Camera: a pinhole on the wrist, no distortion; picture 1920 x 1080 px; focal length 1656.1 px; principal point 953.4 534.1 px. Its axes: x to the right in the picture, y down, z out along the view. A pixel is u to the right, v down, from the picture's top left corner.
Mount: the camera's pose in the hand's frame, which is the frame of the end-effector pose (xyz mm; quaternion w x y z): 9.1 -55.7 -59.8 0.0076 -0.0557 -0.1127 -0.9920
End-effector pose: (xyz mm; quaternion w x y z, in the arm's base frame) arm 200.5 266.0 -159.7 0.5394 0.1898 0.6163 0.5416
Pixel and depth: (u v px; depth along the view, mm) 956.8 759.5 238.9
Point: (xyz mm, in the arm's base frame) 355.7 366.3 -175.3
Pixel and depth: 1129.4 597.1 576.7
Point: 622.5 529.5 -33.5
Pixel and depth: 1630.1 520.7 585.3
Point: 693.4 404.8 75.3
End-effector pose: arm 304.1 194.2 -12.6 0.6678 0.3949 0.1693 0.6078
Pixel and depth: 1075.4 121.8 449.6
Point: 454.3 93.2 329.6
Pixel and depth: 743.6 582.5 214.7
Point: 428.9 204.2 85.0
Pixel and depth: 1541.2 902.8 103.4
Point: 373.3 166.4 -25.6
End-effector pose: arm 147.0 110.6 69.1 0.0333 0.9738 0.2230 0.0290
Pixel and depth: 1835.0 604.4 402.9
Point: 36.6 6.6 -293.0
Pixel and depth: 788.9 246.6 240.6
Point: 227.4 92.4 -86.0
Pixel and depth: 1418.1 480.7 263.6
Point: 134.1 74.0 -132.6
